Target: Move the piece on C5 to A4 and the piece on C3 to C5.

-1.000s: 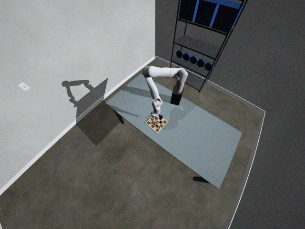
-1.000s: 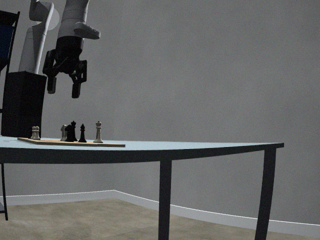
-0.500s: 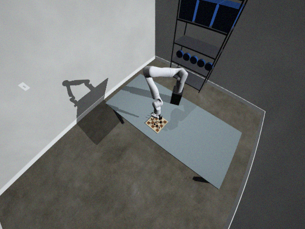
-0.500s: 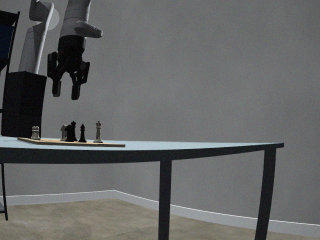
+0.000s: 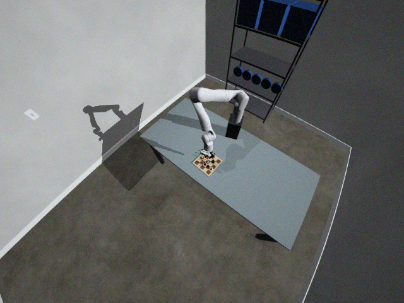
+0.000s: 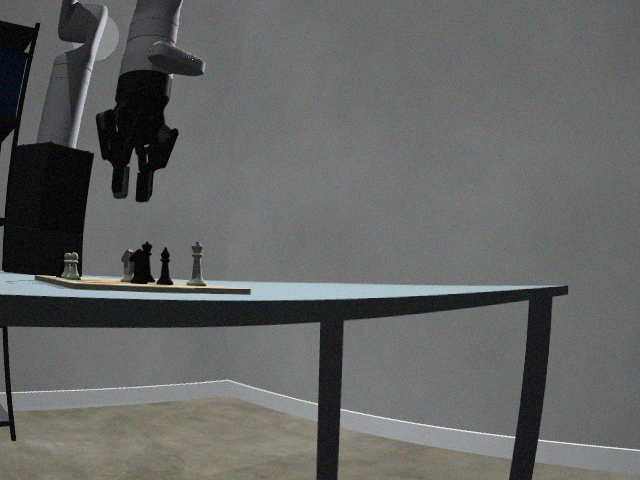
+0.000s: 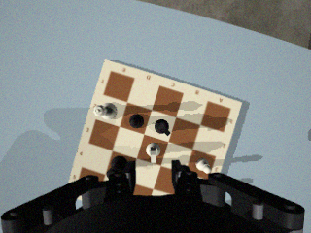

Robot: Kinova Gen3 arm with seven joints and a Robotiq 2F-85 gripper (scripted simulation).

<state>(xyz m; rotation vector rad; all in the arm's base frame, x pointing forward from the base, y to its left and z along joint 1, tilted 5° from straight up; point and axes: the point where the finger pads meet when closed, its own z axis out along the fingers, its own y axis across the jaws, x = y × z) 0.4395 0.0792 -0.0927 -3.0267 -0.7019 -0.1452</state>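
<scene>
Right now the chessboard is 120 mm below my hand. Round my hand: black bishop 30 mm ahead, 40 mm to the left, 100 mm below; black pawn 70 mm behind, 80 mm to the right, 100 mm below.
</scene>
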